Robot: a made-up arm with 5 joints.
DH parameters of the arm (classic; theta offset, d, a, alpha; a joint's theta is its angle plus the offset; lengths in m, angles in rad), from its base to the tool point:
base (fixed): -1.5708 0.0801 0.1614 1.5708
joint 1: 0 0.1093 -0.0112 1.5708
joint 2: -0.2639 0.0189 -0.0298 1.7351
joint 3: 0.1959 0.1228 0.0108 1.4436
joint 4: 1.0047 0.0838 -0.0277 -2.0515
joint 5: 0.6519 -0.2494 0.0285 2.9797
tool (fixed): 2.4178 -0.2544 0 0
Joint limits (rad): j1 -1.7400..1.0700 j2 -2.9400..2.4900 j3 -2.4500..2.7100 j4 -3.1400..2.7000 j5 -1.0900..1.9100
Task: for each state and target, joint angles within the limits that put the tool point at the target. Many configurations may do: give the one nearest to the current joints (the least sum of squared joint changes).
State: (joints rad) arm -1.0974 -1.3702 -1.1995 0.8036 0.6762
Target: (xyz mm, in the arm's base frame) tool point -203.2 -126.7 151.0
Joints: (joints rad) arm -0.7766 -1.2433 -1.7565 0.7588 0.9858
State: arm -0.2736 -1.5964 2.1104 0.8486 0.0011
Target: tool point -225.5 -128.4 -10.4
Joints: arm 0.4582 -2.0243 2.3172 1.3168 0.2580
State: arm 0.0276 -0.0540 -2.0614 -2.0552 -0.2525
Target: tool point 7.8 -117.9 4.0
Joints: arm 0.6612 0.1449 -2.3971 -1.6845 -0.3289
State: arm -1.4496 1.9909 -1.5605 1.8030 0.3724
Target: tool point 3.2 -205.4 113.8
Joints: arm -0.9973 1.1557 -1.7261 1.1673 0.7154
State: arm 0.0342 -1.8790 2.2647 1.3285 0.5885
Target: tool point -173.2 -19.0 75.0
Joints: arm -0.5169 -1.5270 2.1267 1.4190 0.4015
